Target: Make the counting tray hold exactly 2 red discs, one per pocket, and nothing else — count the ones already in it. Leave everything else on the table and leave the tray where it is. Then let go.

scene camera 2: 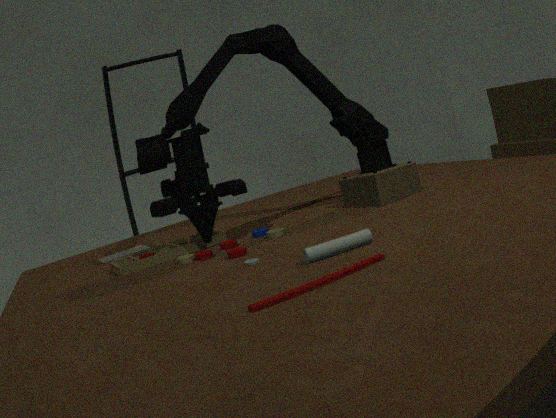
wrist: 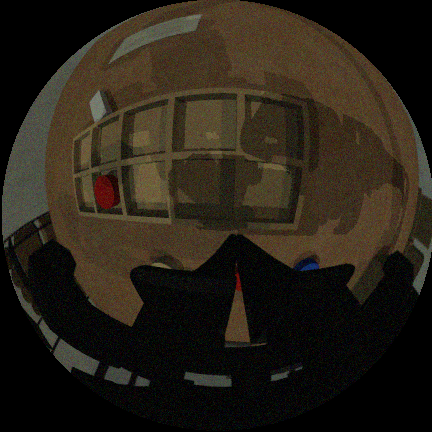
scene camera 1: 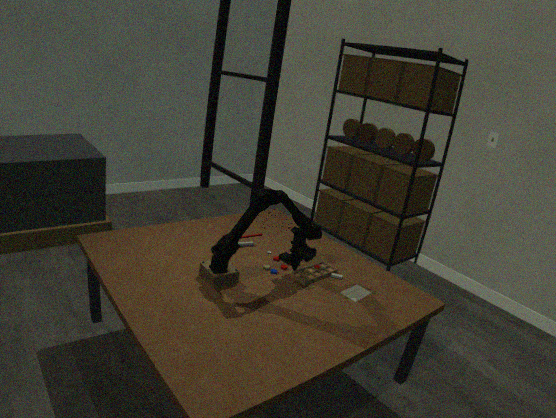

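Observation:
The wooden counting tray [scene camera 1: 320, 278] [scene camera 2: 137, 268] [wrist: 171, 125] has two rows of pockets. One red disc [scene camera 1: 317, 266] [scene camera 2: 146, 255] [wrist: 106, 191] is in a pocket near its far end, in the row nearer the gripper. The other pockets in the wrist view show no disc. My gripper [scene camera 1: 295, 268] [scene camera 2: 207, 241] [wrist: 234, 238] is shut and empty, pointing down beside the tray, above the loose discs. Three loose red discs show in scene camera 2: one red disc [scene camera 2: 204, 255], a second red disc [scene camera 2: 229, 244] and a third red disc [scene camera 2: 237, 252]. The fingers hide most of them in the wrist view.
A cream disc [scene camera 2: 186, 258], another cream disc [scene camera 2: 276, 232], a blue disc [scene camera 1: 273, 271] [scene camera 2: 260, 233] and a small white piece [scene camera 2: 251, 261] lie nearby. A white block [scene camera 1: 337, 276] [wrist: 100, 105] and paper [scene camera 1: 356, 293] are beyond the tray. A white cylinder [scene camera 2: 337, 245] and red rod [scene camera 2: 315, 284] lie apart.

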